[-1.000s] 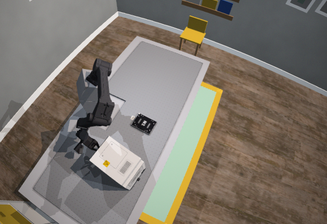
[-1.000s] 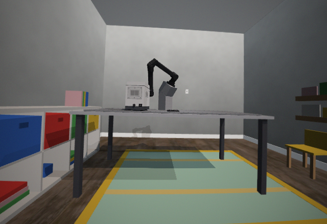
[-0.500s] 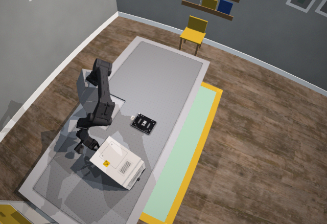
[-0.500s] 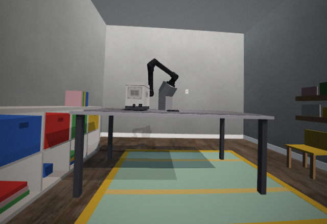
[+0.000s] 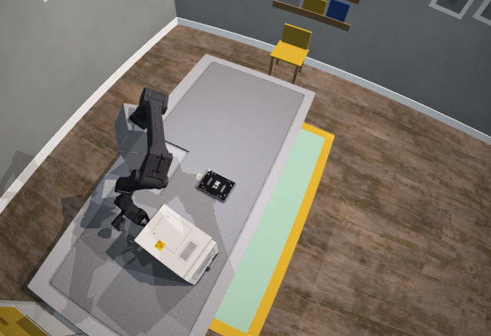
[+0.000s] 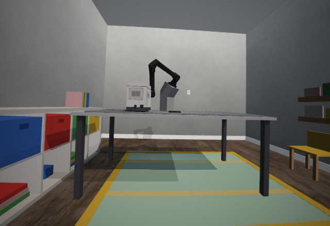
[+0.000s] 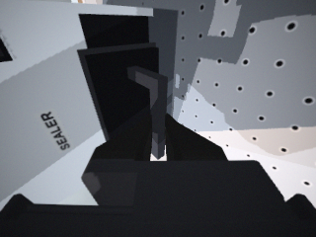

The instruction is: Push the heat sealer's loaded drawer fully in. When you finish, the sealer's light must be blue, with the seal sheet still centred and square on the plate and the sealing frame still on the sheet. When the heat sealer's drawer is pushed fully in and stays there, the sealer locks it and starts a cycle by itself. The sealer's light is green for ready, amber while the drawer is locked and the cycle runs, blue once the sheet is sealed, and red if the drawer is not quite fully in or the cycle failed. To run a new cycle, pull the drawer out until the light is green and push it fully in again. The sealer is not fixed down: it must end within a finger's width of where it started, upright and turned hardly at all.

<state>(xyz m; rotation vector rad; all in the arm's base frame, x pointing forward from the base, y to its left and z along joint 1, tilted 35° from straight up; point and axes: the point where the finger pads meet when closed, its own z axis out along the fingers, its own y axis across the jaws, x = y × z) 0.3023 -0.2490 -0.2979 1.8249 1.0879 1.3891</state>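
My gripper is now 11 cm short of the dark sealer drawer, 1 cm to the left of it and 1 cm above it.
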